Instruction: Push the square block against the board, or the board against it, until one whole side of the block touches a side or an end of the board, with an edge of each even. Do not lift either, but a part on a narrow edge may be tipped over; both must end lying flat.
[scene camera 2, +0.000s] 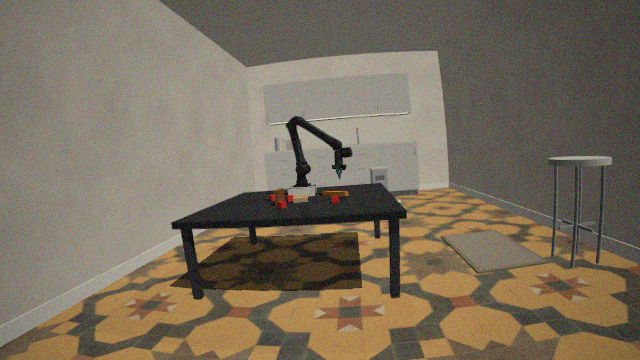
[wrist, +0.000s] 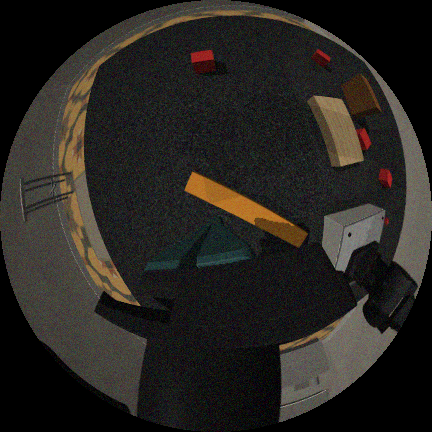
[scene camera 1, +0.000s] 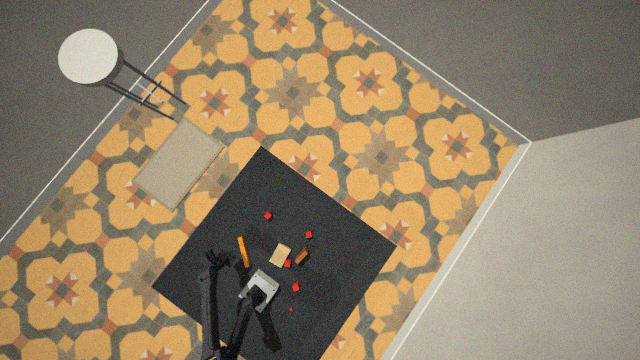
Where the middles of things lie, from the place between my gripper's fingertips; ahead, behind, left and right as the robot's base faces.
Scene:
I see my gripper 20 mm past the orange board [wrist: 208, 189], 50 mm to the left of it and 100 mm above it. Round my hand: brown block [wrist: 361, 100] (250 mm ahead, 370 mm to the right, 70 mm below); pale square block [wrist: 342, 144] (140 mm ahead, 260 mm to the right, 100 mm below).

